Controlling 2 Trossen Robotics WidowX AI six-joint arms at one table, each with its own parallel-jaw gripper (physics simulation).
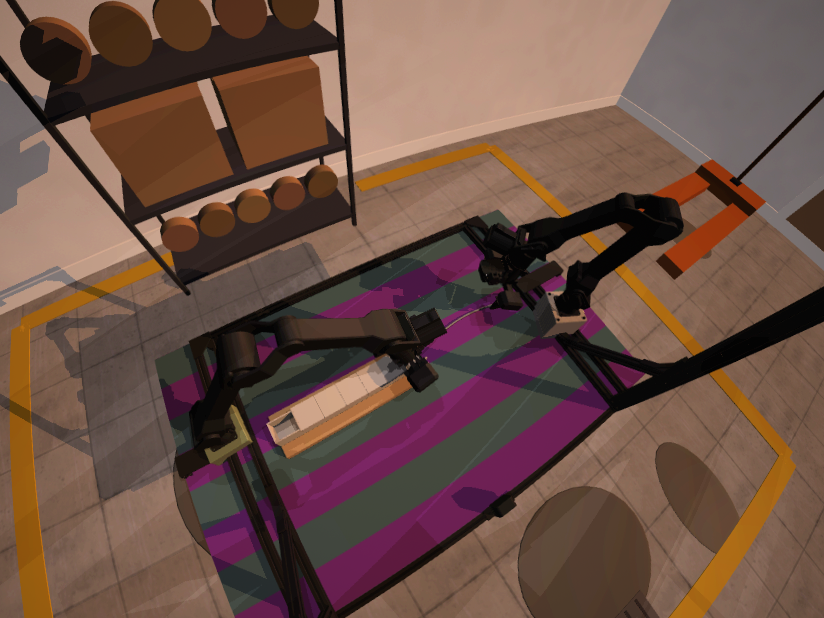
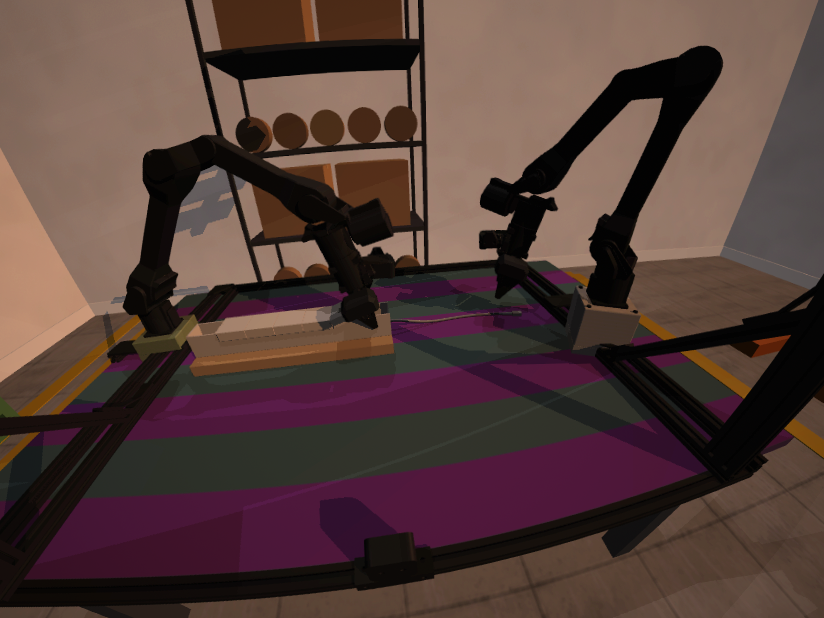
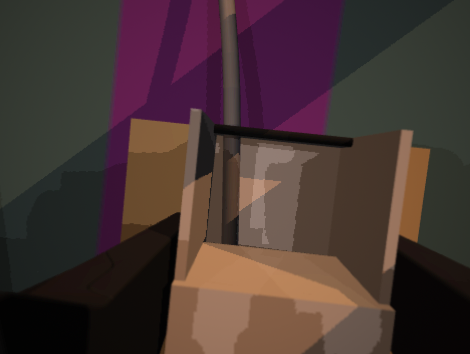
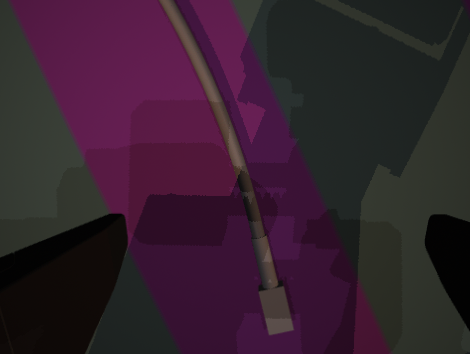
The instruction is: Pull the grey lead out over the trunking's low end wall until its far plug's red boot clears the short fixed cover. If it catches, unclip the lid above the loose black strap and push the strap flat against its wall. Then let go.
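Places are measured from the left arm's base along level axes (x back, y up, z left), in centimetres.
Pixels of known places: left gripper, between the fingertips: [image 1: 410, 359] [image 2: 374, 320] [image 3: 273, 231]; right gripper, between the fingertips: [image 1: 487, 295] [image 2: 497, 289] [image 4: 275, 229]; left arm's base, origin of its link: [image 1: 220, 432] [image 2: 164, 328]; right arm's base, origin of its link: [image 1: 566, 306] [image 2: 606, 299].
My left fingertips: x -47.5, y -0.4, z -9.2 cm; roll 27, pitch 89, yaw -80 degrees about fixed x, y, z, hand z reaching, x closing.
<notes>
For each thing: its top centre in the pictures, then the offset to it from my left fingertips. Level surfaces: height alone.
- pale trunking, centre of its top: [image 2: 288, 317] [image 1: 349, 389] dx +16.9, dy +3.0, dz +0.9 cm
- pale cover, centre of its top: [image 3: 278, 333] dx +1.7, dy +3.0, dz +0.1 cm
- table, height of its surface: dy -4.7 cm
The pale trunking [image 1: 282, 440] [image 2: 203, 344] [image 3: 397, 220] lies on the table under a row of pale lids [image 1: 319, 409] [image 2: 259, 324]. My left gripper [image 1: 407, 363] [image 2: 372, 315] [image 3: 273, 231] is shut on the trunking, one finger outside each side wall at its right end. A pale cover [image 3: 280, 325] shows between the fingers. The grey lead [image 1: 465, 315] [image 2: 442, 319] [image 3: 231, 75] [image 4: 210, 90] runs out over the dark-rimmed end wall [image 3: 285, 136] to a near plug [image 2: 509, 312] [image 4: 276, 311]. My right gripper [image 1: 522, 289] [image 2: 509, 282] [image 4: 275, 229] is open above the lead's end. Red boot and black strap do not show.
The trunking sits on an orange-brown base [image 1: 352, 419] [image 2: 292, 359] [image 3: 155, 175]. The table [image 1: 425, 459] [image 2: 332, 432] is striped purple and green, with black frame rails [image 2: 485, 555] around its edge. A shelf rack [image 2: 423, 166] stands behind it.
</notes>
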